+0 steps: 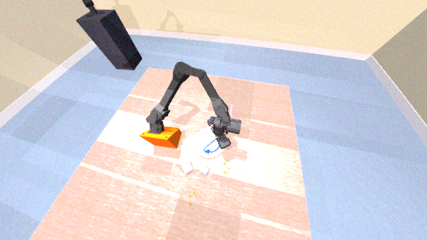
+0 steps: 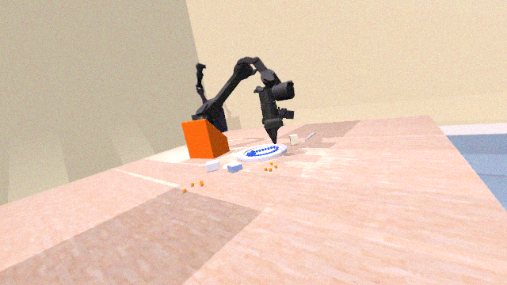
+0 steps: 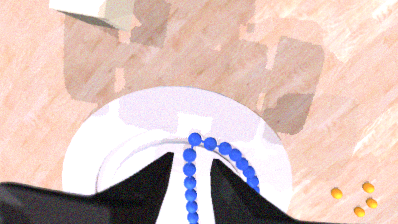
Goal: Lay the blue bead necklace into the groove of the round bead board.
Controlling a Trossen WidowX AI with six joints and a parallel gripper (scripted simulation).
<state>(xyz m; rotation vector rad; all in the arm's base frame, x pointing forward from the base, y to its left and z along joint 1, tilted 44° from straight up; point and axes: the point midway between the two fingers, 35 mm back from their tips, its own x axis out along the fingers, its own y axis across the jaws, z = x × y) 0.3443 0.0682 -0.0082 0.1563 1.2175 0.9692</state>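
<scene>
Right now the round white bead board is 50 mm behind my gripper tip, 30 mm to the right of it and 20 mm below it. Also, from my gripper tip: white stick: 70 mm ahead, 230 mm to the left, 30 mm below; then light blue cube: 50 mm behind, 200 mm to the right, 20 mm below; then beige cube: 40 mm ahead, 110 mm to the left, 10 mm below.
</scene>
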